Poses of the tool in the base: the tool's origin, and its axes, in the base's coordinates. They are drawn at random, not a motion.
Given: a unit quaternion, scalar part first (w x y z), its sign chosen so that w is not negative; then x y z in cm.
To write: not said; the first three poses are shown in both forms.
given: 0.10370 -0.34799 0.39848 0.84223 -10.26 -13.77 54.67
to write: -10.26 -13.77 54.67 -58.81 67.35 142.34
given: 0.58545 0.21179 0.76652 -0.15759 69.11 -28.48 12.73
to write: 69.11 -28.48 12.73 28.30 102.43 -21.06
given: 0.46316 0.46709 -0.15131 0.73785 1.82 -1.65 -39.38
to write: 1.82 -1.65 -39.38 65.78 -21.31 103.91
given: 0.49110 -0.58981 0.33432 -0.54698 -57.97 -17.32 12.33
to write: -57.97 -17.32 12.33 -82.04 46.51 -76.09
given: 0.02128 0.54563 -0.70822 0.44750 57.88 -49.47 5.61
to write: 57.88 -49.47 5.61 96.90 -125.78 79.48
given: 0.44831 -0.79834 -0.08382 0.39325 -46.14 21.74 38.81
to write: -46.14 21.74 38.81 -113.18 -11.88 55.75
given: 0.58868 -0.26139 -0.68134 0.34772 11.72 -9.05 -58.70
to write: 11.72 -9.05 -58.70 -34.88 -90.92 46.40
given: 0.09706 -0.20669 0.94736 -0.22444 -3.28 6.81 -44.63
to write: -3.28 6.81 -44.63 -35.07 160.73 -38.08
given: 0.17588 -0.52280 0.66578 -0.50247 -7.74 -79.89 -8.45
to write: -7.74 -79.89 -8.45 -84.83 108.04 -81.54
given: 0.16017 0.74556 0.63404 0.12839 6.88 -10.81 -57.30
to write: 6.88 -10.81 -57.30 122.03 103.78 21.01
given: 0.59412 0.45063 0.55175 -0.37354 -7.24 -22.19 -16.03
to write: -7.24 -22.19 -16.03 60.00 73.46 -49.74
